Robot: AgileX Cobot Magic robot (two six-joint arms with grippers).
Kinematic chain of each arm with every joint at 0, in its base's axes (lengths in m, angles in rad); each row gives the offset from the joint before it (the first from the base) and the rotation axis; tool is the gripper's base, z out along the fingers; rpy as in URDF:
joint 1: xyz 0 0 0.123 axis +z
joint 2: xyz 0 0 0 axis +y
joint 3: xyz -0.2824 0 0.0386 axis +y
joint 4: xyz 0.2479 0 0.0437 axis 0.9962 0 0.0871
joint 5: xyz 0 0 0 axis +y
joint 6: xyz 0.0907 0 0.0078 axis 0.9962 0 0.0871
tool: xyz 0 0 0 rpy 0 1.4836 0
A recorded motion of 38 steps. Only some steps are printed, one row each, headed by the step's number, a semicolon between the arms.
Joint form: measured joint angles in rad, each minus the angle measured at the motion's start. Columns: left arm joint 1, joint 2, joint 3, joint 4, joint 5, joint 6; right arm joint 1, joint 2, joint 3, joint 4, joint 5, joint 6.
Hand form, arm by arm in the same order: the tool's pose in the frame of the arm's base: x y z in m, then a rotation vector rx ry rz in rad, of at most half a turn. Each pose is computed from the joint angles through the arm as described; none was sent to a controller.
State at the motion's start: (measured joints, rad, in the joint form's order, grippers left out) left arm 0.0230 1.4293 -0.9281 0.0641 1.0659 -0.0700; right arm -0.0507 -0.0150 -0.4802 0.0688 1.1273 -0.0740
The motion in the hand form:
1: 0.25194 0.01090 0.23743 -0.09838 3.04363 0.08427; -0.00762 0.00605 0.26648 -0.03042 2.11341 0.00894
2: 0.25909 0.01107 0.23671 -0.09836 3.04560 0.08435; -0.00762 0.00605 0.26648 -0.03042 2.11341 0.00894
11: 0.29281 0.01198 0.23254 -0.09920 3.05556 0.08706; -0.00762 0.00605 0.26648 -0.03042 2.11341 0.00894
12: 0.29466 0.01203 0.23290 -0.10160 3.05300 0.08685; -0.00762 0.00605 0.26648 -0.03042 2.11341 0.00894
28: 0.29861 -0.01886 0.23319 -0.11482 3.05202 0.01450; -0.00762 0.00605 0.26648 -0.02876 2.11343 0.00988
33: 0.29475 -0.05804 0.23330 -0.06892 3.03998 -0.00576; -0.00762 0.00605 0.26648 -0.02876 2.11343 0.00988
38: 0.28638 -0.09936 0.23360 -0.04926 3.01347 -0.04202; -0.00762 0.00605 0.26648 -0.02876 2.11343 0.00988
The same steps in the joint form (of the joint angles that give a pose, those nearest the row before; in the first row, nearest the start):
1: 0.0000 0.0232 -0.0262 0.0000 0.0000 0.0000; 0.0000 0.0000 0.0000 0.0000 0.0000 0.0000
2: 0.0000 0.0495 -0.0505 0.0000 0.0000 0.0000; 0.0000 0.0000 0.0000 0.0000 0.0000 0.0000
11: 0.0000 0.1723 -0.1716 0.0015 0.0083 -0.0008; 0.0000 0.0000 0.0000 0.0000 0.0000 0.0000
12: 0.0000 0.1774 -0.1791 0.0014 0.0084 -0.0023; 0.0000 0.0000 0.0000 0.0000 0.0000 0.0000
28: -0.0918 0.1913 -0.1977 -0.0429 0.0115 -0.0832; 0.0000 0.0000 0.0000 0.0000 0.0000 0.0016
33: -0.2231 0.1913 -0.1977 -0.0429 -0.0017 -0.1848; 0.0000 0.0000 0.0000 0.0000 0.0000 0.0016
38: -0.3624 0.1913 -0.1977 -0.0429 -0.0317 -0.3118; 0.0000 0.0000 0.0000 0.0000 0.0000 0.0016

